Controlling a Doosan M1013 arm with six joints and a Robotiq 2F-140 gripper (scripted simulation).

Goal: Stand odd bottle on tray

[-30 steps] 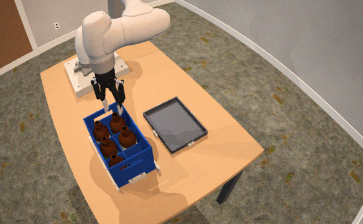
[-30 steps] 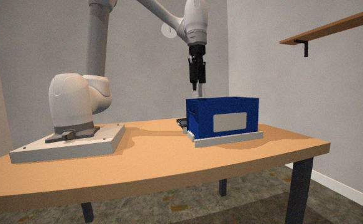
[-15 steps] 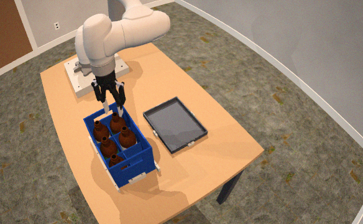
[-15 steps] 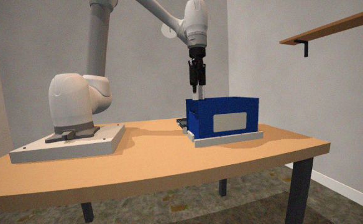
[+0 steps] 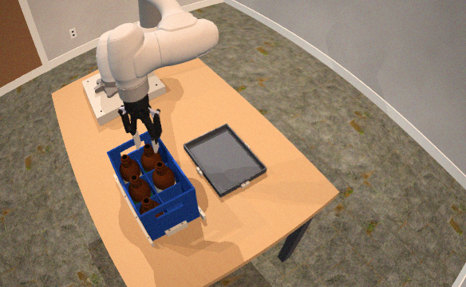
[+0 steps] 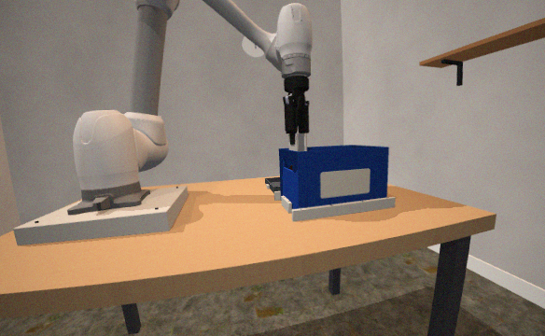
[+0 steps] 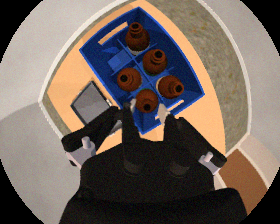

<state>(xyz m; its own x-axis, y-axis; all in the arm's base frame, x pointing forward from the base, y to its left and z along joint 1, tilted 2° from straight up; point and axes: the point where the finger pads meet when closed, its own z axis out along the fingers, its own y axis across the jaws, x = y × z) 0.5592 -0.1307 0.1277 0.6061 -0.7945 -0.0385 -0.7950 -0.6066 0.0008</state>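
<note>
My gripper is now 80 mm short of the blue crate, 50 mm to the left of it and 100 mm above it. Round my hand: bottle (70 mm ahead, 100 mm to the right, 100 mm below); dark tray (110 mm ahead, 230 mm to the left, 170 mm below).
</note>
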